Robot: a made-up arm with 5 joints.
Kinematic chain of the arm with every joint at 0, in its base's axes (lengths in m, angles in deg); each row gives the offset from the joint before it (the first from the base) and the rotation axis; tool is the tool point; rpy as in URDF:
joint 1: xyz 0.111 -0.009 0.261 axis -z
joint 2: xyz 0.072 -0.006 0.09 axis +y
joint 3: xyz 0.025 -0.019 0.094 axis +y
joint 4: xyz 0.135 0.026 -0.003 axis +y
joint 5: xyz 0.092 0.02 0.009 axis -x
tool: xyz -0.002 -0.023 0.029 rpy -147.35 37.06 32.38
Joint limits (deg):
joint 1: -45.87..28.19
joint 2: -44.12..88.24
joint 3: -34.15..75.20
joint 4: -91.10..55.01
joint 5: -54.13..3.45
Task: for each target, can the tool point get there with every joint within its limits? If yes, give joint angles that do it. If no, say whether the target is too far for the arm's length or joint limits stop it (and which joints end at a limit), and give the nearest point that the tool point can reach.
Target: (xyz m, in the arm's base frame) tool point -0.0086 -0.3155 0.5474
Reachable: no: joint limits stop it (at a limit: joint 1, joint 2, joint 3) | nearest point 0.0897 -0.0441 0.5621 | short by 0.289 m
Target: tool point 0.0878 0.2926 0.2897
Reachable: no: joint limits stop it (at a limit: joint 1, joint 5) | nearest point 0.2506 0.1346 0.2897 | short by 0.227 m
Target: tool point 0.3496 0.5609 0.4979
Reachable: no: too far | nearest point 0.3721 0.2598 0.4394 | short by 0.308 m
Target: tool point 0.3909 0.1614 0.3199
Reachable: yes | joints -32.39 32.56 15.57 -30.65 -8.46
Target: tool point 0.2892 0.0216 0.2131
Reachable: yes | joints -14.61 29.86 65.47 -32.47 -40.88
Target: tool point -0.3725 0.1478 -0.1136
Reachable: no: too far | nearest point 0.0840 -0.0003 0.2010 | short by 0.574 m
